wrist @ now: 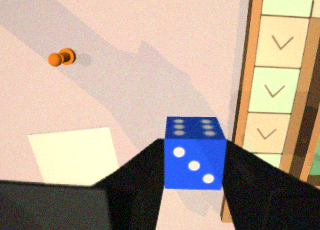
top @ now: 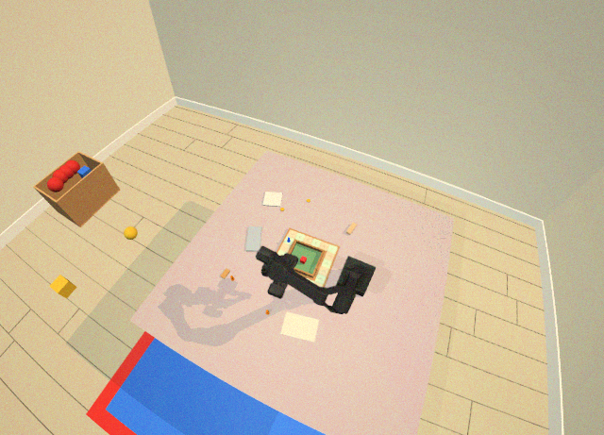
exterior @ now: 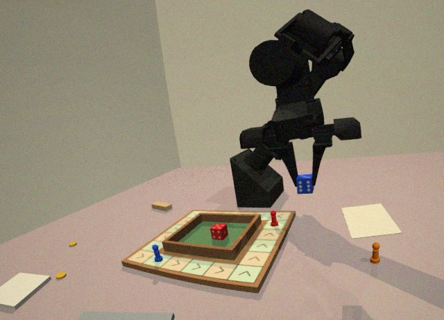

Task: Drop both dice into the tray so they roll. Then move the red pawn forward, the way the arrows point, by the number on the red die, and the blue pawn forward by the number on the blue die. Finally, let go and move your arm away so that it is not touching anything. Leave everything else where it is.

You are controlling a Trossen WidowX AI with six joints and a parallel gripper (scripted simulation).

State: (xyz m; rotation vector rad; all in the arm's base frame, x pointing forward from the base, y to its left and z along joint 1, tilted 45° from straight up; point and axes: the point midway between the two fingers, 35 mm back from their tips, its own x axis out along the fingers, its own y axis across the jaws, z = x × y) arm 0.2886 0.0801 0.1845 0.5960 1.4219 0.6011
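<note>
My gripper tip is 9 cm past the red pawn, 9 cm to the left of it and 10 cm above it. From my gripper tip the other things lie so: white card (13 cm behind, 11 cm to the left, 13 cm below); then green tray (2 cm behind, 20 cm to the right, 12 cm below); then blue pawn (9 cm ahead, 27 cm to the right, 10 cm below).
</note>
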